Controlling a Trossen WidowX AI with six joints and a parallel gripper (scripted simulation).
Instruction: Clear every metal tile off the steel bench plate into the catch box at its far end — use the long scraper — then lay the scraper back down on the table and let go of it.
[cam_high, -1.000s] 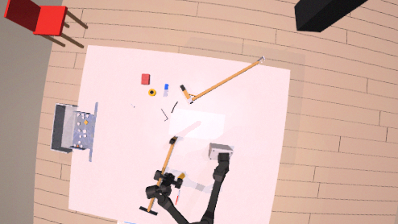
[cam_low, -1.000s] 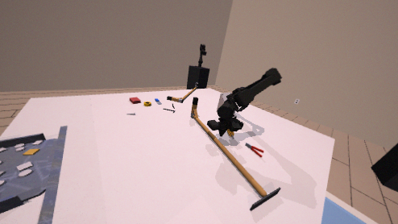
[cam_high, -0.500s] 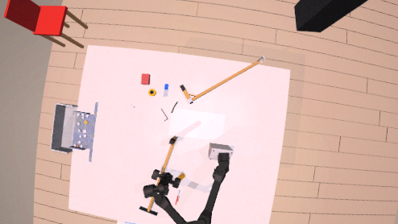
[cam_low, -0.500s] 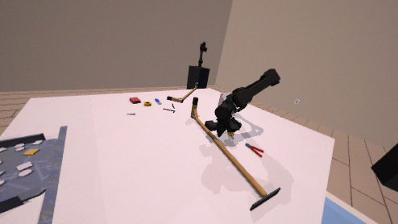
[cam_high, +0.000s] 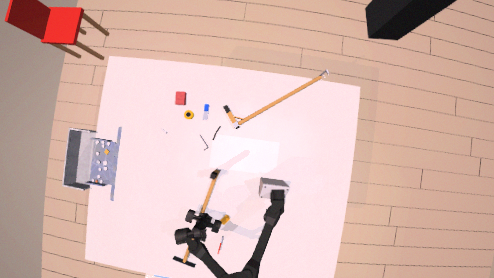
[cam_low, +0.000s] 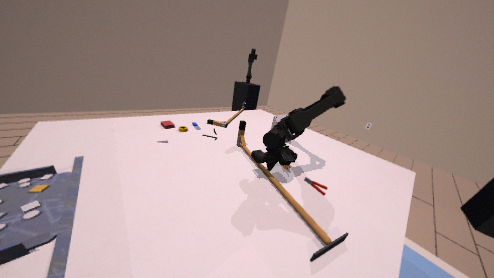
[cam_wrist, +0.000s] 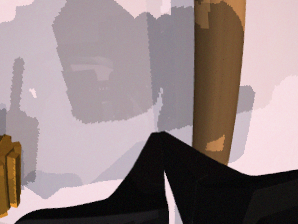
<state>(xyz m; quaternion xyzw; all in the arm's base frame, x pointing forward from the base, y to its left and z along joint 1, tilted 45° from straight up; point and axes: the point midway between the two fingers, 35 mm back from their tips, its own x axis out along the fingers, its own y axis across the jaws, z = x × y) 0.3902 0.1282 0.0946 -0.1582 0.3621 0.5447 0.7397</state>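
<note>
The yellow tool is 100 mm behind my gripper tip, 30 mm to the left of it and 10 mm above it. Round my gripper tip: hex key: 10 mm ahead, 400 mm to the right, 10 mm below; then yellow ring: 100 mm ahead, 570 mm to the right; then blue-white piece: 590 mm to the right.
</note>
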